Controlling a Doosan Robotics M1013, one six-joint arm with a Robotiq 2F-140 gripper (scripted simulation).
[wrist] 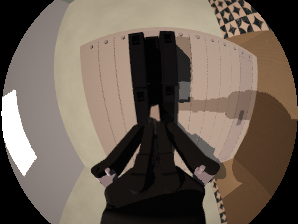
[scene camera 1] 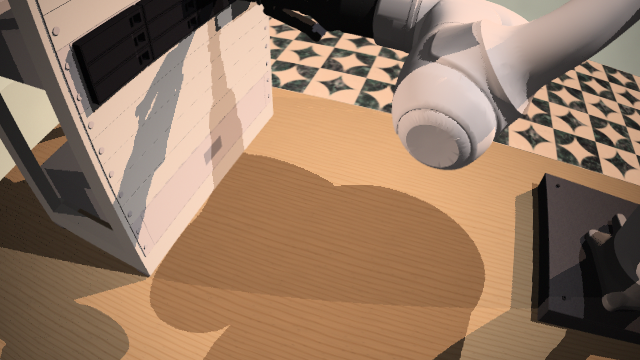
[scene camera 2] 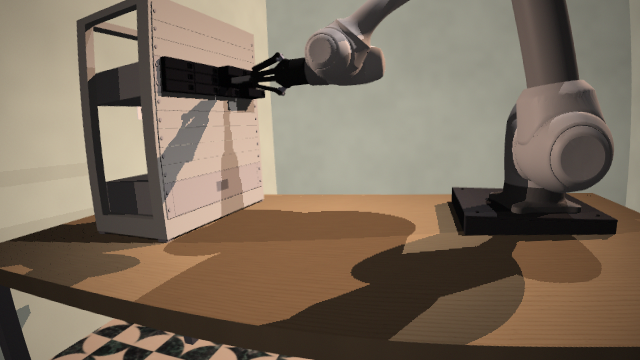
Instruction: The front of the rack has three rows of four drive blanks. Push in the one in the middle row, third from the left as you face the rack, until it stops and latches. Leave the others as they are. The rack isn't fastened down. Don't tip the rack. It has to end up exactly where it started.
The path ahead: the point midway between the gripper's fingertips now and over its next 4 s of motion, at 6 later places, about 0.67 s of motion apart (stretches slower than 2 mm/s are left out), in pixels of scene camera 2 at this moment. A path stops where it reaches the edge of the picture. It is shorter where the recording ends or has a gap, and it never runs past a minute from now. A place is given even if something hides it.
The gripper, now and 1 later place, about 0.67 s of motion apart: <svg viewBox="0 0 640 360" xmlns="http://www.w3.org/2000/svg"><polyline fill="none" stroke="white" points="233,80 249,78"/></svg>
